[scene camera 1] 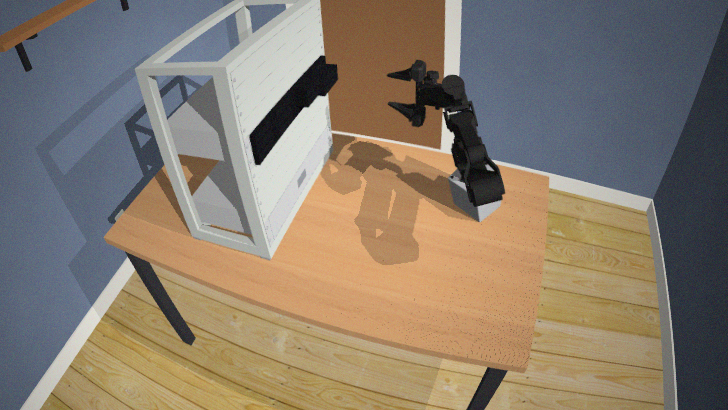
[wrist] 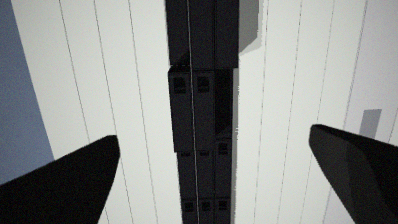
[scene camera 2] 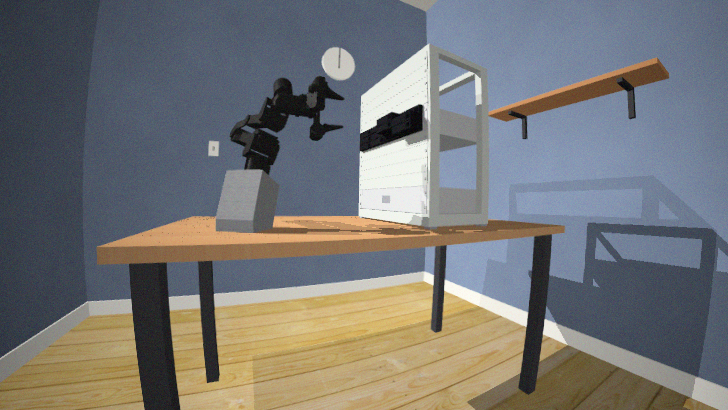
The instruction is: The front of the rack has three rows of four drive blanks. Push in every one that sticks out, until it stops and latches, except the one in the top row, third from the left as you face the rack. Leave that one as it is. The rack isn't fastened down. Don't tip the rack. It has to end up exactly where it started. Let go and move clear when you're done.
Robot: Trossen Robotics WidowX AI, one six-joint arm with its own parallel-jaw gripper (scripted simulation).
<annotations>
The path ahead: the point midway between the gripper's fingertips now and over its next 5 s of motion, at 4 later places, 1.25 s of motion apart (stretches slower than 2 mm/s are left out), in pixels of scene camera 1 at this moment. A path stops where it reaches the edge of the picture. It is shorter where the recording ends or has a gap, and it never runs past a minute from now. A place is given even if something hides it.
My gripper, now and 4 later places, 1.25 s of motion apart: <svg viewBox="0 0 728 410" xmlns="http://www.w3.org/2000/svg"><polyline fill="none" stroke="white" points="387,89 390,89 379,92 344,96 326,97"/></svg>
</annotations>
